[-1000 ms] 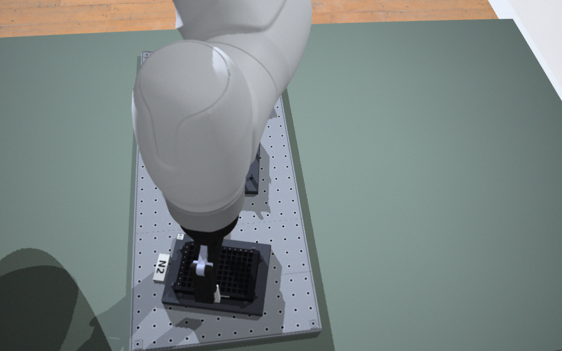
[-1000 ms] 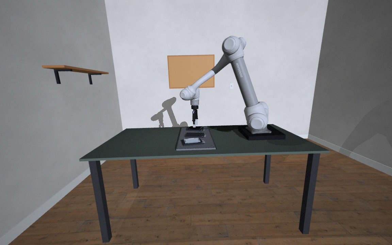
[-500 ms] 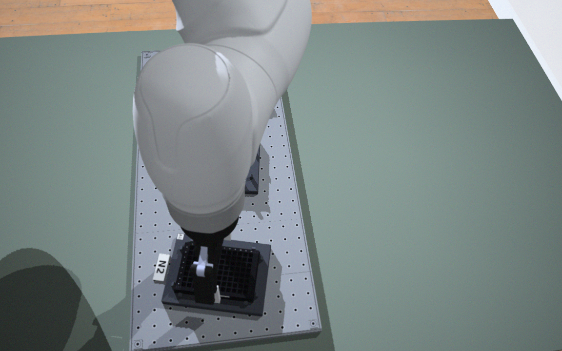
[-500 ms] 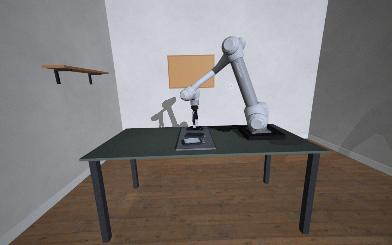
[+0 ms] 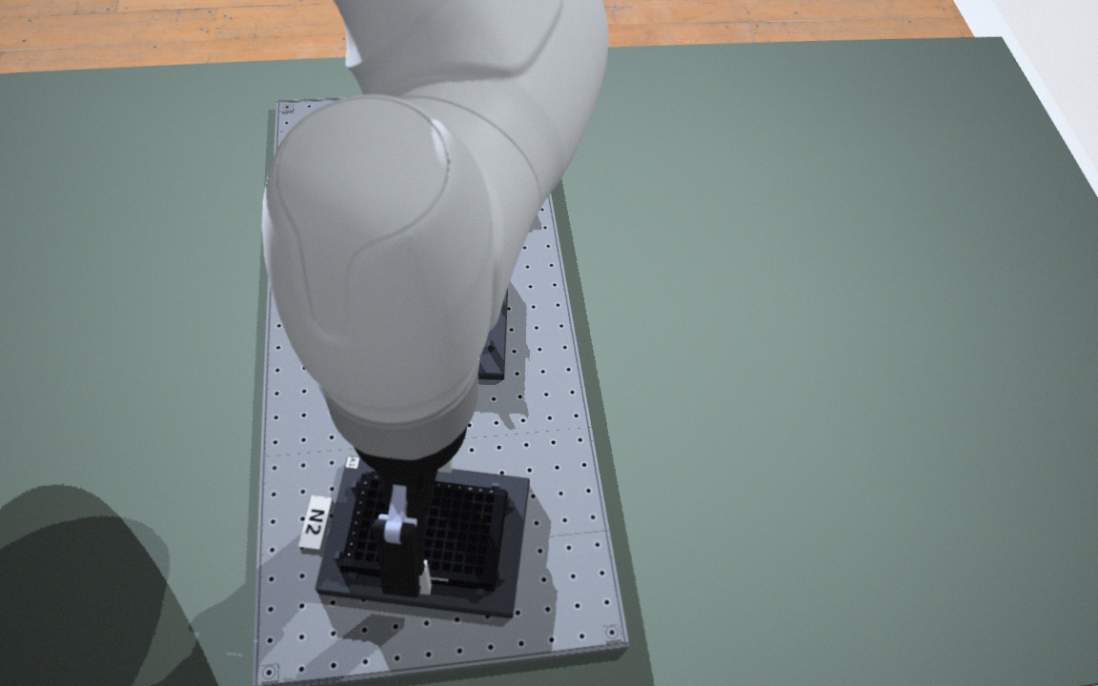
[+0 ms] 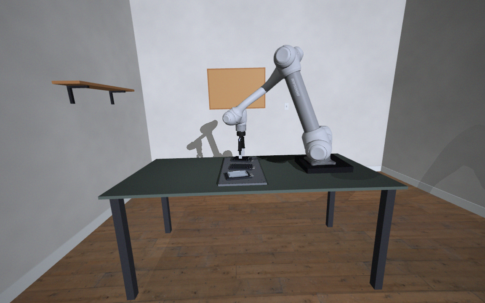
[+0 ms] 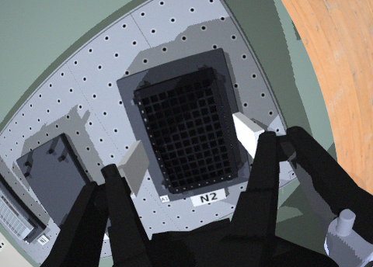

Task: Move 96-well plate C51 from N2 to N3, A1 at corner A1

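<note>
My hand is 3 cm above the black 96-well plate C51. Also, from my hand: plate nest N2: 5 cm below; N2 label: 9 cm behind, 2 cm to the left, 5 cm below; landing nest N3: 1 cm ahead, 22 cm to the left, 5 cm below.
</note>
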